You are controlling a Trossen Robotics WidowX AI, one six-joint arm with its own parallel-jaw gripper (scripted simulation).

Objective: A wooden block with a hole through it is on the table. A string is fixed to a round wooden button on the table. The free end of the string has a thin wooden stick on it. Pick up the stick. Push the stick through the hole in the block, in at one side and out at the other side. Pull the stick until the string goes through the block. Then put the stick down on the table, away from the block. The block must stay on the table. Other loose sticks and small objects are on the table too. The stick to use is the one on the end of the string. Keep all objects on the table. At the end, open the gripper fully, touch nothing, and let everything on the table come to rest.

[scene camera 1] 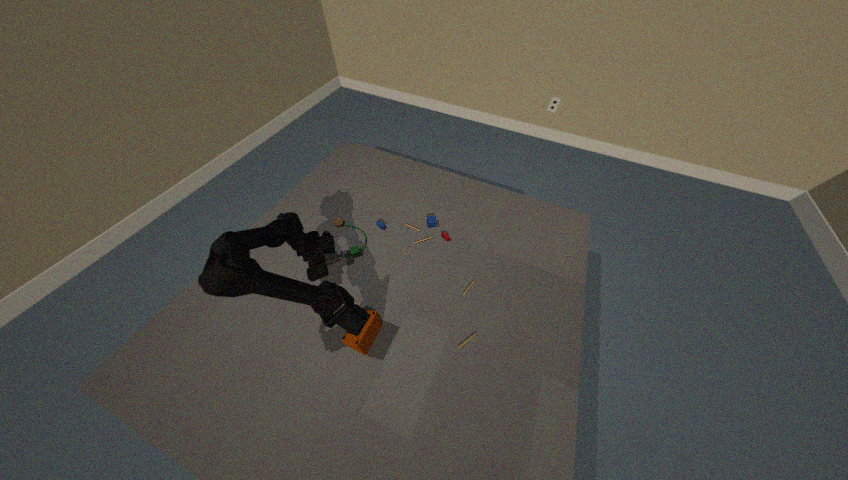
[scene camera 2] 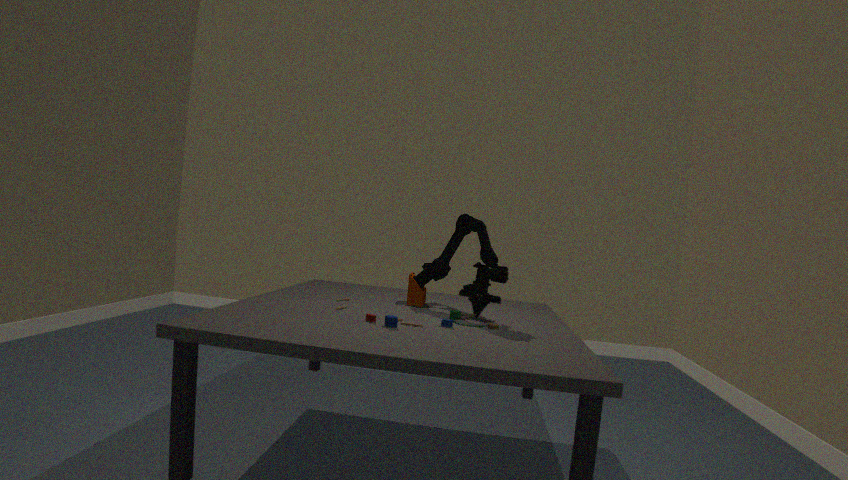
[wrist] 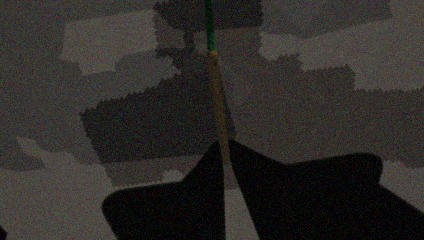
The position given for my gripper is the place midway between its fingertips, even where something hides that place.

I see my gripper (scene camera 1: 324,264) and a thin wooden stick (wrist: 211,56).
My gripper also shows in scene camera 2 (scene camera 2: 475,316) and in the wrist view (wrist: 223,146).
